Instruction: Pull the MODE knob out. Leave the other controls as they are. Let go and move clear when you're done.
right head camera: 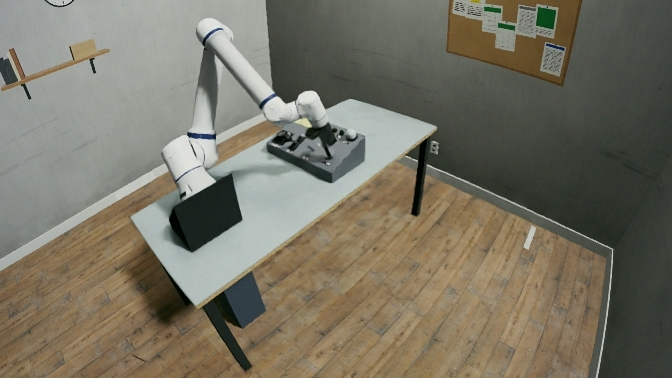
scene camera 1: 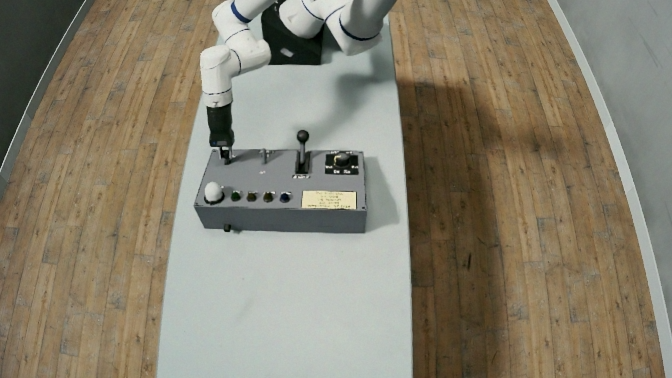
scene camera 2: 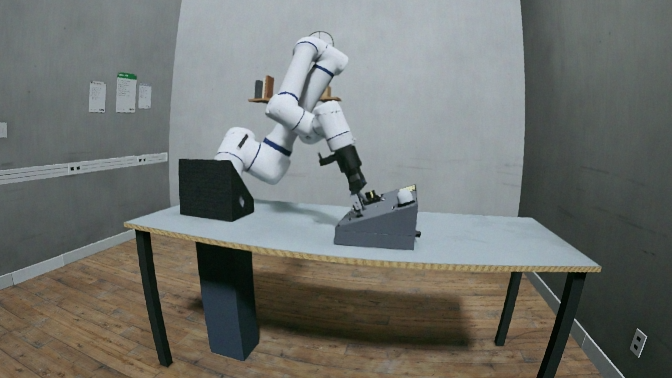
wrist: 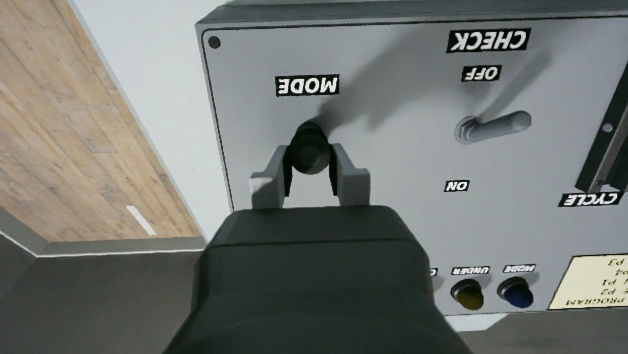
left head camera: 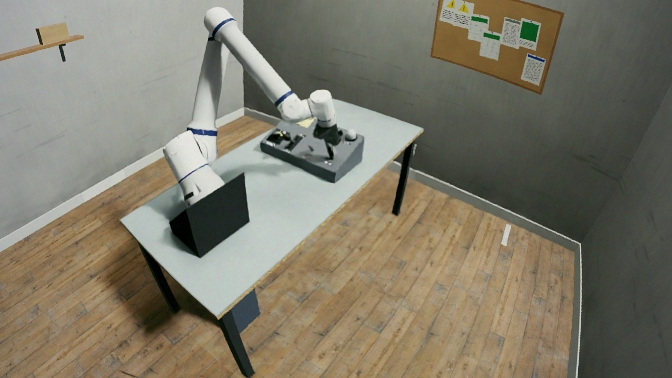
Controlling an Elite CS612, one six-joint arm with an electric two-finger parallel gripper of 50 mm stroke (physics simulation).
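Seen in the pictures: gripper, fingertip midpoint: [right head camera: 330,152] [scene camera 1: 226,157] [scene camera 2: 359,208] [wrist: 310,160] [left head camera: 332,152]; arm's base at its link origin: [right head camera: 200,196] [scene camera 1: 298,19] [scene camera 2: 221,181] [left head camera: 206,196].
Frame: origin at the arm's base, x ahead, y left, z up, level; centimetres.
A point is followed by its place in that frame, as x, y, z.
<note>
The black round MODE knob [wrist: 310,152] {60.9, -23.5, -1.5} [scene camera 1: 226,161] {63.0, -23.8, -4.5} stands on the sloped grey panel [wrist: 390,165] {65.7, -17.6, -4.9} [scene camera 1: 280,187] {75.0, -6.4, -2.0} of the control box, beside its MODE label [wrist: 307,85] {59.3, -23.4, -7.0} in the wrist view. My gripper [wrist: 310,160] {62.6, -23.7, -2.8} [scene camera 1: 226,156] {62.6, -23.7, -2.8} [scene camera 2: 358,210] {62.6, -23.7, -2.8} [left head camera: 330,154] {62.6, -23.7, -2.8} [right head camera: 328,154] {62.6, -23.7, -2.8} is shut on the MODE knob, one finger pad against each side. The knob's lower part shows beyond the fingertips in the wrist view. How far it stands out of the panel is hard to tell. In the head camera views the knob is too small to make out well.
The CHECK toggle [wrist: 500,126] {61.3, -12.1, -2.6} [scene camera 1: 264,156] {62.7, -11.4, -3.5} stands next to the knob. Farther along are the CYCLE lever [scene camera 1: 302,145] {61.1, 0.5, -1.2} and a rotary selector [scene camera 1: 342,160] {66.6, 12.3, -2.2}. A white dome [scene camera 1: 213,191] {78.6, -25.3, 4.2}, several small coloured lamps and a yellow note [scene camera 1: 329,199] {80.7, 7.5, -0.3} line the panel's higher edge.
</note>
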